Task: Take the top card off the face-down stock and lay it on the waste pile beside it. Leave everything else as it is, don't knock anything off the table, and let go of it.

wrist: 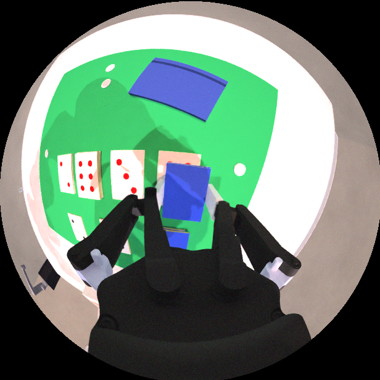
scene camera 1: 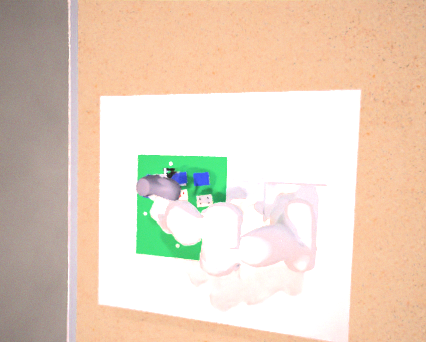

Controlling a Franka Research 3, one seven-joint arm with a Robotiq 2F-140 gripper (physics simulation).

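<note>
My gripper [wrist: 185, 189] [scene camera 1: 171, 173] is shut on a blue face-down card [wrist: 186, 187] [scene camera 1: 180, 178], its fingers at the card's two long edges. The card lies roughly level and looks a little above the mat, but the exact gap cannot be told. It covers most of a face-up card with red pips, on what looks like the waste pile [wrist: 179, 157]; the upper edge shows in the wrist view. The face-down stock [wrist: 177, 239] [scene camera 1: 201, 179] lies beside that pile, partly hidden by my gripper in the wrist view.
On the green mat [wrist: 215, 142] [scene camera 1: 155, 247] lie face-up cards with three [wrist: 127, 175], six [wrist: 88, 175] and two [wrist: 65, 173] red pips. A four-pip card [scene camera 1: 204, 200] lies near the stock. A large blue piece [wrist: 177, 90] and white discs [wrist: 240, 169] [scene camera 1: 170, 163] are also there.
</note>
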